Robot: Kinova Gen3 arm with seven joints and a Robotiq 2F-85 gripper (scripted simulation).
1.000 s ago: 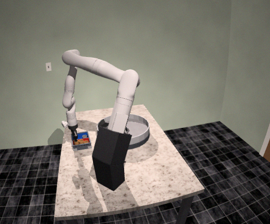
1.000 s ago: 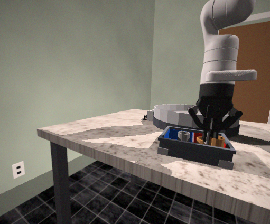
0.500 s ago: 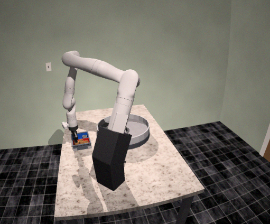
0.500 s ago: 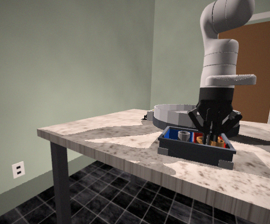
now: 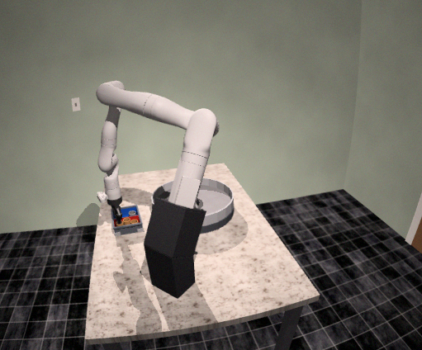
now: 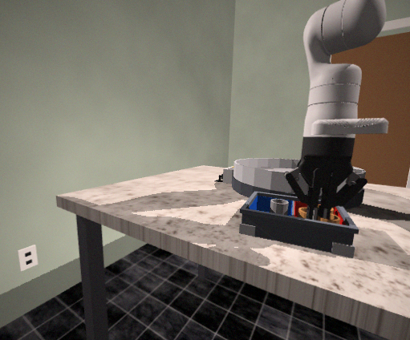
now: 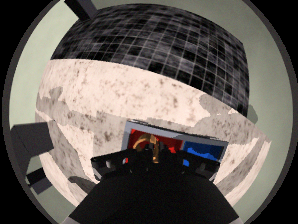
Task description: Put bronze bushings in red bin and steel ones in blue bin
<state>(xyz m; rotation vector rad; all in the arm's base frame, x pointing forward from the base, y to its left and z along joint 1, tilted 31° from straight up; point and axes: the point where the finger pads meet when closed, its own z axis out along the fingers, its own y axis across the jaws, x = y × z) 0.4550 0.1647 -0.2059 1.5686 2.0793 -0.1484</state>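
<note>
The bin tray is 4 cm to the right of my hand, 4 cm ahead of it and 2 cm below it. Also, from my hand: turntable 40 cm to the right, 5 cm ahead.
</note>
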